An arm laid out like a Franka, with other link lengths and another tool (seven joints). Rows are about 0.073 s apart.
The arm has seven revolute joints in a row. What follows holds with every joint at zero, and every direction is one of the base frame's.
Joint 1 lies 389.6 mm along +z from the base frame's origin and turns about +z.
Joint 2 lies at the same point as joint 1 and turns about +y.
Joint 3 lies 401.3 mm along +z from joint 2 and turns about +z.
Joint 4 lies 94.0 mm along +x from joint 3 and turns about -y.
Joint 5 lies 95.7 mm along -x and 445.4 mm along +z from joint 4 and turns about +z.
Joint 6 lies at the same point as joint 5 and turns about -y.
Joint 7 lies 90.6 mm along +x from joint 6 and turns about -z.
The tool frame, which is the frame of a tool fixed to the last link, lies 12.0 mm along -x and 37.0 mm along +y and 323.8 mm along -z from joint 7; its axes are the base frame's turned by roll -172.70, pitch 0.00 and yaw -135.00 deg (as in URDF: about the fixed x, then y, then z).
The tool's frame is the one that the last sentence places.
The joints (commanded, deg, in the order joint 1, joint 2, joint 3, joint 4, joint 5, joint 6, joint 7), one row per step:
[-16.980, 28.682, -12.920, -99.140, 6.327, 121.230, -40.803]
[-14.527, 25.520, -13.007, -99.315, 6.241, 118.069, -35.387]
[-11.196, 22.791, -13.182, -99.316, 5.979, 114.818, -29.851]
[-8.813, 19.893, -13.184, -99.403, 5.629, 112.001, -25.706]
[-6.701, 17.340, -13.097, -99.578, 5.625, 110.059, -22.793]
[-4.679, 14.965, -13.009, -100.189, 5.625, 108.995, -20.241]
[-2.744, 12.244, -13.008, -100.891, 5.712, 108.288, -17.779]
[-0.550, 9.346, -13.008, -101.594, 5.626, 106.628, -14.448]
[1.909, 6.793, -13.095, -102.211, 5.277, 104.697, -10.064]
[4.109, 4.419, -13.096, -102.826, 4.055, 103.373, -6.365]
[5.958, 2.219, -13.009, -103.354, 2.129, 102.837, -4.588]
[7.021, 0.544, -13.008, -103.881, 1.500, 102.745, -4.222]
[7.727, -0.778, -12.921, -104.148, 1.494, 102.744, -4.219]
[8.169, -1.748, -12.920, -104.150, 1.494, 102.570, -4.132]
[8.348, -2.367, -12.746, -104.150, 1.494, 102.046, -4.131]
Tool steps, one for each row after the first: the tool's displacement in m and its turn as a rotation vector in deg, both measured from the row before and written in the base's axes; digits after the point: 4 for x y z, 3 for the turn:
[0.0088, 0.0347, 0.0356, 0.239, 0.093, -3.021]
[0.0082, 0.0433, 0.0313, 0.118, 0.598, -2.200]
[0.0022, 0.0327, 0.0323, 0.028, 0.125, -1.555]
[0.0019, 0.0300, 0.0276, 0.204, -0.411, -0.682]
[0.0004, 0.0278, 0.0220, 0.126, -0.635, -0.441]
[-0.0001, 0.0255, 0.0252, 0.144, -1.239, -0.560]
[-0.0065, 0.0291, 0.0258, 0.293, -0.376, -1.039]
[-0.0091, 0.0294, 0.0214, 0.053, 0.315, -1.782]
[-0.0091, 0.0211, 0.0185, -0.859, -0.008, -1.049]
[-0.0072, 0.0125, 0.0171, -1.564, -0.791, 0.718]
[-0.0050, 0.0086, 0.0127, -0.356, -0.969, 0.860]
[-0.0028, 0.0085, 0.0117, 0.190, -1.044, 0.792]
[-0.0021, 0.0047, 0.0101, 0.150, -0.783, 0.361]
[-0.0038, 0.0039, 0.0059, 0.127, -0.092, 0.369]

